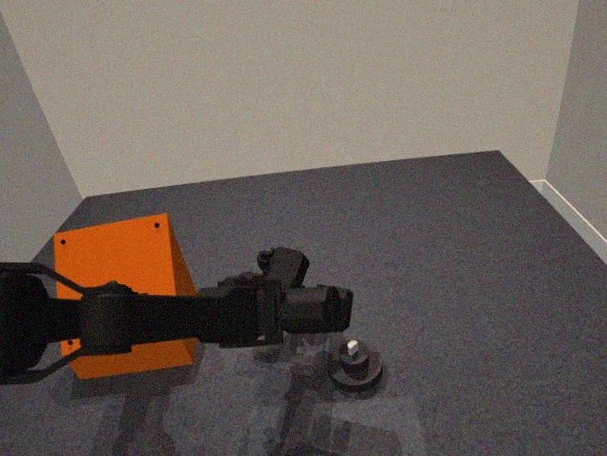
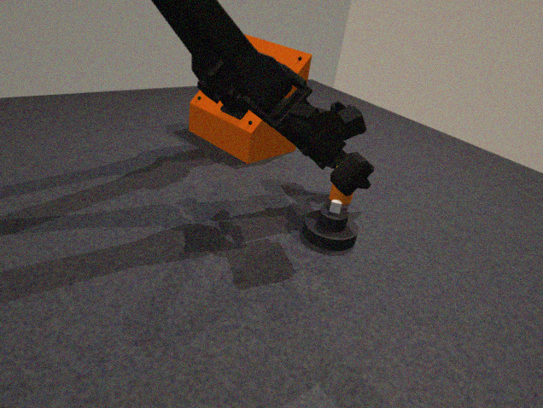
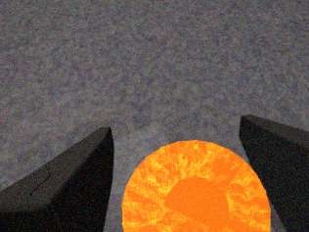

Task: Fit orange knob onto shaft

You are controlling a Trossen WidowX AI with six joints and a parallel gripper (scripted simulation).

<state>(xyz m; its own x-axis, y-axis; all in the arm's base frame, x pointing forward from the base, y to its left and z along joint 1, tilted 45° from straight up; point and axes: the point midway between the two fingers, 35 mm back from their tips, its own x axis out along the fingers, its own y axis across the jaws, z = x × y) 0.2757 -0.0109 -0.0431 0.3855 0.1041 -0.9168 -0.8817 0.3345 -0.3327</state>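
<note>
Now: the orange knob 2 cm behind my gripper tip and 3 cm to the right of it. Also, from my gripper tip: round pedestal (5 cm ahead, 14 cm to the right, 1 cm below).
</note>
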